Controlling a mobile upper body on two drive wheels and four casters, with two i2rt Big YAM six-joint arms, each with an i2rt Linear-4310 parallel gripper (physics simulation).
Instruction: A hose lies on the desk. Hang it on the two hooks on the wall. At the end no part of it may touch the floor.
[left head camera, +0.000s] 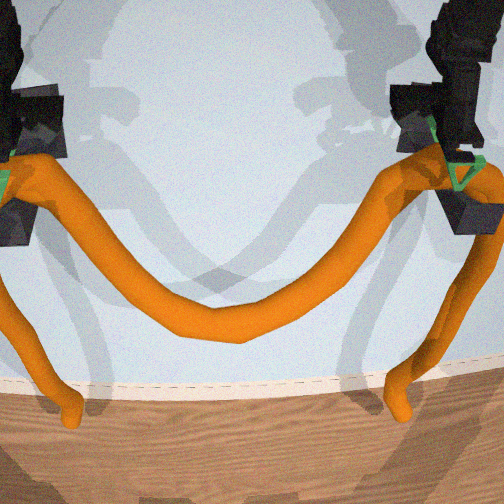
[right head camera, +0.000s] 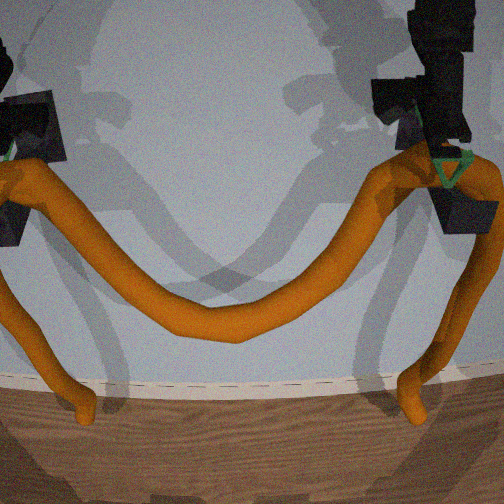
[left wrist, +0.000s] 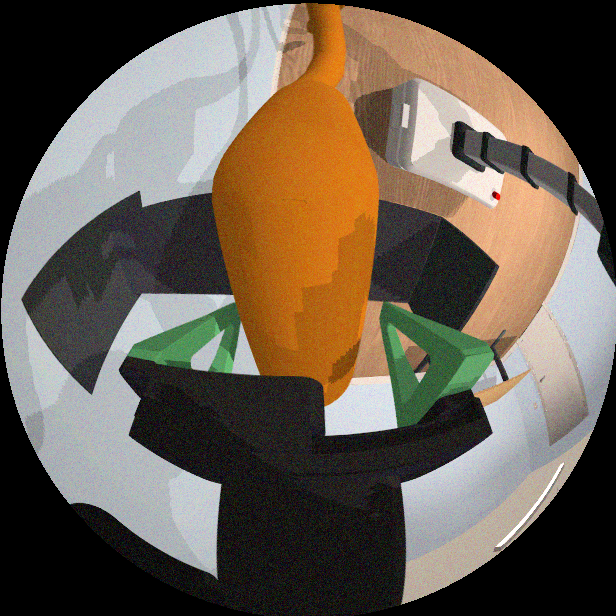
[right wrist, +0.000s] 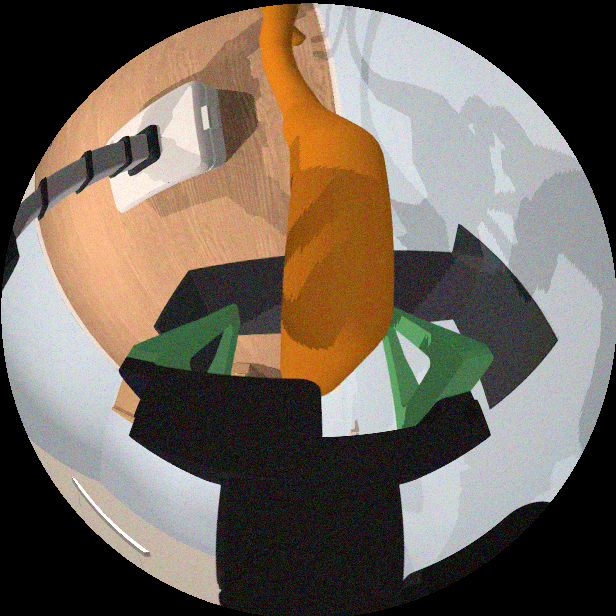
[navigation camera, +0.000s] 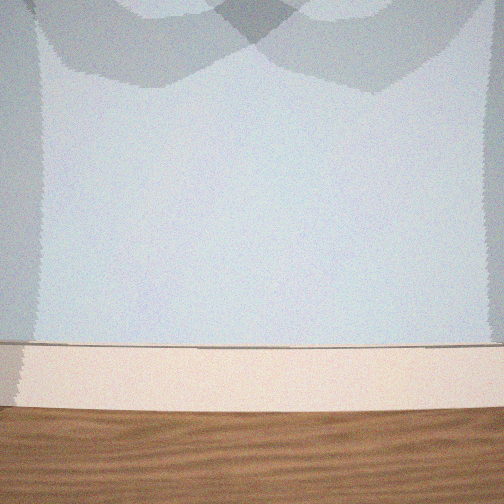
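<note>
The orange hose (left head camera: 225, 325) drapes over two dark hooks on the wall, the left hook (left head camera: 35, 120) and the right hook (left head camera: 470, 212), and sags in a deep curve between them. Its two ends (left head camera: 70, 415) (left head camera: 400, 405) hang down past the baseboard line; I cannot tell if they touch the floor. My left gripper (left head camera: 4, 177) is at the picture's left edge, open, its green fingers standing apart on both sides of the hose (left wrist: 298, 241). My right gripper (left head camera: 462, 170) is open over the right hook, fingers apart around the hose (right wrist: 333, 247).
The pale wall fills the head views, with a cream baseboard (navigation camera: 250, 377) and the wooden floor (navigation camera: 250, 455) below. My white base (left wrist: 442, 149) with a dark arm link stands on the floor behind, also in the right wrist view (right wrist: 166, 149).
</note>
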